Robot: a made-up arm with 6 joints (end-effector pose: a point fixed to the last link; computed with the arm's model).
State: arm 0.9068 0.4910 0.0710 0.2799 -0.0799 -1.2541
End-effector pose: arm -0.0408 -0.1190 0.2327 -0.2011 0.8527 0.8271
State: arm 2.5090 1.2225 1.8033 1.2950 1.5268 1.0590
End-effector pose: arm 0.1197 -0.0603 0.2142 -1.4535 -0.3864 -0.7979
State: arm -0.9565 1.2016 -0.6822 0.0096 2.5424 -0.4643
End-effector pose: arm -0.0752 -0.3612 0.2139 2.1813 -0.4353 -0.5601
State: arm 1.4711 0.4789 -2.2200 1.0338 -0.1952 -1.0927
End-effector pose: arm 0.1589 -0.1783 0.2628 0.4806 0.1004 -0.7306
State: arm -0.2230 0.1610 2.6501 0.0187 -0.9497 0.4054
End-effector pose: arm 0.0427 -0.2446 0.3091 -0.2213 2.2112 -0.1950
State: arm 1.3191 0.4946 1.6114 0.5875 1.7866 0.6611
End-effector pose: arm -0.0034 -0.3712 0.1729 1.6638 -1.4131 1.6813
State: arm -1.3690 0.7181 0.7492 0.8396 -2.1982 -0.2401
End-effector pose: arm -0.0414 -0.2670 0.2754 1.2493 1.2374 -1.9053
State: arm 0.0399 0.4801 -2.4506 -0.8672 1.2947 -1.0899
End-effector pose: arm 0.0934 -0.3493 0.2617 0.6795 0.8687 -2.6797
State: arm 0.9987 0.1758 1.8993 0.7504 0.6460 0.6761
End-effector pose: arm 0.0360 -0.3703 0.2733 1.6472 0.1923 1.7926
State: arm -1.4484 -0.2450 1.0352 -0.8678 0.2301 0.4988
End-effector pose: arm -0.0504 -0.0859 0.2382 -1.9975 -0.3826 -0.5247
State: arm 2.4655 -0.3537 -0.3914 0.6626 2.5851 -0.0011
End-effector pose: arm 0.0348 -0.1406 0.2962 -0.2577 -0.4762 -1.1997
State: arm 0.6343 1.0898 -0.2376 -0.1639 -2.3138 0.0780
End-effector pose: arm -0.0288 -0.2461 0.1408 1.9471 1.0956 -1.3994
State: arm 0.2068 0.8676 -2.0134 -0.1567 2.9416 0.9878
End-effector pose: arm 0.1101 -0.2432 0.0593 -2.5852 0.3462 -0.0273
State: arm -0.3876 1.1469 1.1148 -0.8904 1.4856 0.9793
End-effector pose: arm -0.0447 -0.1248 0.3006 -0.7525 0.9709 1.1154
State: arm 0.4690 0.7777 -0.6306 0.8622 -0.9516 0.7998
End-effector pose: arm 0.0224 -0.2706 0.2261 1.4313 0.0043 -0.4876
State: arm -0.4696 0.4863 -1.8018 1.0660 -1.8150 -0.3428
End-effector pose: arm 0.0656 -0.2515 0.3356 0.3407 -0.2247 0.0562
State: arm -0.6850 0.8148 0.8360 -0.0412 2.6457 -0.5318
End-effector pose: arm -0.0970 -0.2631 0.2655 -2.4176 -0.0530 1.9008
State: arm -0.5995 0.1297 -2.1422 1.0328 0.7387 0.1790
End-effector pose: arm 0.1085 -0.2089 0.2853 -1.9624 -2.0650 -0.4842
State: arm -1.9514 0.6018 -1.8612 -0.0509 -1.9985 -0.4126
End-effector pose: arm 0.0086 -0.1815 0.3548 -0.6265 -0.8338 0.3478
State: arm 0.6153 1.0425 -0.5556 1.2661 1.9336 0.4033
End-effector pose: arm -0.0930 -0.1565 0.1302 -0.3823 -1.5878 0.9941
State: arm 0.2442 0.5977 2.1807 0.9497 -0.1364 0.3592
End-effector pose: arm 0.0792 -0.2395 0.2885 1.1949 2.1594 1.1421
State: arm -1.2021 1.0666 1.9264 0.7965 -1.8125 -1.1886
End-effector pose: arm 0.0415 -0.1985 0.2768 -2.0232 -1.4601 0.4099
